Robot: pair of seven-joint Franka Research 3 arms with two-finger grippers.
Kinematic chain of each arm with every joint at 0, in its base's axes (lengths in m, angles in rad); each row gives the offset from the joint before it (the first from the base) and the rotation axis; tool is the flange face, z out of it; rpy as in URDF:
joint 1: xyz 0 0 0.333 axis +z
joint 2: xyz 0 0 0 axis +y
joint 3: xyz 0 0 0.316 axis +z
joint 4: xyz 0.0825 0 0 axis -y
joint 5: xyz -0.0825 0 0.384 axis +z
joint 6: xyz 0 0 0 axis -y
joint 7: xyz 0.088 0 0 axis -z
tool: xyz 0 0 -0.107 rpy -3.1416 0 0
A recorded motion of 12 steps. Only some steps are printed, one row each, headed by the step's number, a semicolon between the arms.
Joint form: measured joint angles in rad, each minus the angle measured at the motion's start. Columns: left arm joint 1, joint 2, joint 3, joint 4, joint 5, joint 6, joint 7; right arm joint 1, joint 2, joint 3, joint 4, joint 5, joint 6, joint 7.
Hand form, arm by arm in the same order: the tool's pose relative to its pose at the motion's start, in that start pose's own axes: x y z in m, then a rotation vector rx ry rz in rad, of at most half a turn. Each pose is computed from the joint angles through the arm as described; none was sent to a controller.
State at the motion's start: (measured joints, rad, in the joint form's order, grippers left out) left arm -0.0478 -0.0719 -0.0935 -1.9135 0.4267 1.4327 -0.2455; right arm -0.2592 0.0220 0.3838 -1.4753 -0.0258 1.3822 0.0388
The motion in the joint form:
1: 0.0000 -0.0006 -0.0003 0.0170 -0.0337 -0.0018 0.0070; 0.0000 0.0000 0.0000 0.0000 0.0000 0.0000 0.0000
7: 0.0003 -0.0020 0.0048 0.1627 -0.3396 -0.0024 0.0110; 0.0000 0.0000 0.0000 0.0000 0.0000 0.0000 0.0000
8: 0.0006 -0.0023 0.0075 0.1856 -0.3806 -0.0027 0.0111; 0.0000 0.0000 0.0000 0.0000 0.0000 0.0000 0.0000
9: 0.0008 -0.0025 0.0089 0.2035 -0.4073 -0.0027 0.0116; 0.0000 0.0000 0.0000 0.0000 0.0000 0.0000 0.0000
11: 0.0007 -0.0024 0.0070 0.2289 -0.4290 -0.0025 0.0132; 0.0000 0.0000 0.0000 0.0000 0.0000 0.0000 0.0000
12: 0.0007 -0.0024 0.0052 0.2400 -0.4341 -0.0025 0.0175; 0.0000 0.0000 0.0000 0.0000 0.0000 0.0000 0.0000
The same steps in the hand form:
1: -0.0012 0.0005 -0.0072 -0.0366 0.0058 0.0049; 0.0000 0.0000 0.0000 0.0000 0.0000 0.0000
7: -0.0126 0.0029 -0.0730 -0.3705 0.0704 0.0116; 0.0000 0.0000 0.0000 0.0000 0.0000 0.0000
8: -0.0148 0.0011 -0.0834 -0.4163 0.0827 0.0124; 0.0000 0.0000 0.0000 0.0000 0.0000 0.0000
9: -0.0166 -0.0007 -0.0916 -0.4467 0.0941 0.0134; 0.0000 0.0000 0.0000 0.0000 0.0000 0.0000
11: -0.0193 -0.0029 -0.1032 -0.4729 0.1151 0.0165; 0.0000 0.0000 0.0000 0.0000 0.0000 0.0000
12: -0.0206 -0.0039 -0.1082 -0.4797 0.1263 0.0212; 0.0000 0.0000 0.0000 0.0000 0.0000 0.0000

